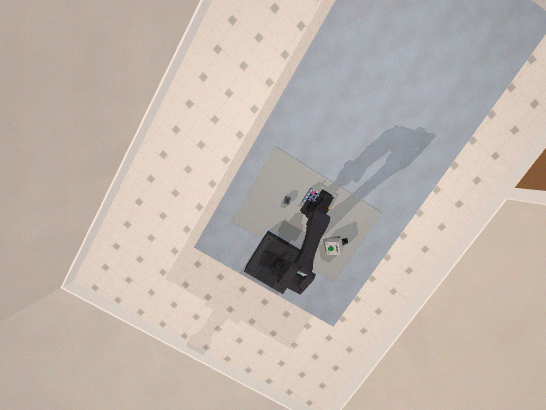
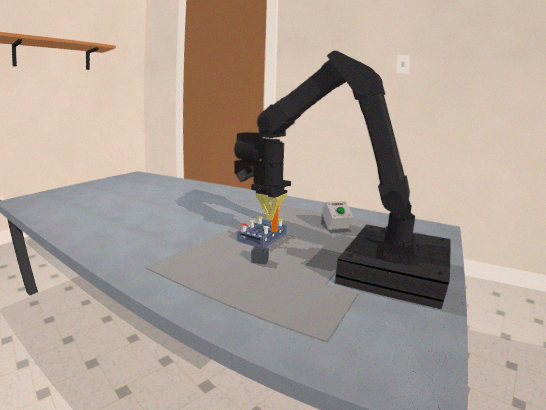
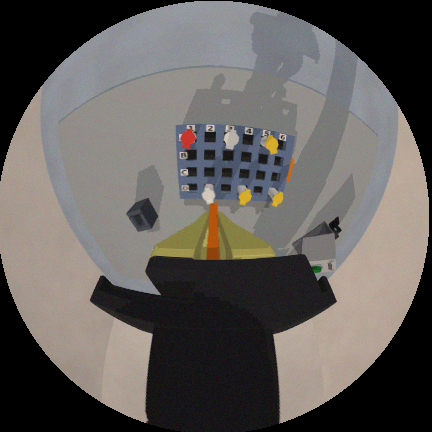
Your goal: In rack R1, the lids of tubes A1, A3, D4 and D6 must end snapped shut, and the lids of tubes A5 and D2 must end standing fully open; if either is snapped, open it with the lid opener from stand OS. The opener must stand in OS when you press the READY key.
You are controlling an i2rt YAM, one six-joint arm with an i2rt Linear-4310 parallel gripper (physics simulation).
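Places are measured from the arm's base along level axes (x ahead, y left, z up), in metres.
Pixels of known places: gripper, fingertip midpoint: [image 2: 270,219] [image 3: 213,216]; arm's base, origin of the base link: [image 1: 278,264] [image 2: 398,244].
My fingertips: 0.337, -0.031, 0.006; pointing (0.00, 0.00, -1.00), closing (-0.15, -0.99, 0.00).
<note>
Ahead of a thing's pixels: the offset from my fingertips to its middle, as dx, dy, dz. Level surfaces: height alone.
The blue rack R1 @(+0.035, -0.034, -0.046) [image 3: 217,163] [image 2: 260,241] [image 1: 308,195] stands on the grey mat. It holds a red-capped tube at A1 @(+0.072, +0.012, -0.024) [image 3: 187,138], a white one at A3 @(+0.065, -0.026, -0.024) [image 3: 231,139], a yellow one at A5 @(+0.058, -0.064, -0.024) [image 3: 271,144], a white one at D2 @(+0.012, +0.003, -0.024) [image 3: 208,193], and yellow ones at D4 @(+0.005, -0.034, -0.024) [image 3: 244,196] and D6 @(-0.002, -0.072, -0.024) [image 3: 276,197]. I cannot tell which lids are snapped. My gripper [image 3: 213,216] [image 2: 273,211] is shut on the orange lid opener @(-0.011, +0.002, +0.008) [image 3: 212,235] [image 2: 275,224]. It points straight down, with the opener's tip right at the D2 cap. The dark stand OS @(-0.018, +0.112, -0.054) [image 3: 142,214] [image 2: 259,255] [image 1: 287,200] is empty.
The grey READY box with its green key @(-0.146, -0.201, -0.028) [image 2: 336,215] [image 3: 318,246] [image 1: 332,246] stands right of the rack. The arm's black base [image 2: 397,264] sits at the mat's right end. The grey mat @(dz -0.070) [image 2: 246,291] lies on a blue-grey table @(dz -0.073) [image 2: 109,211].
</note>
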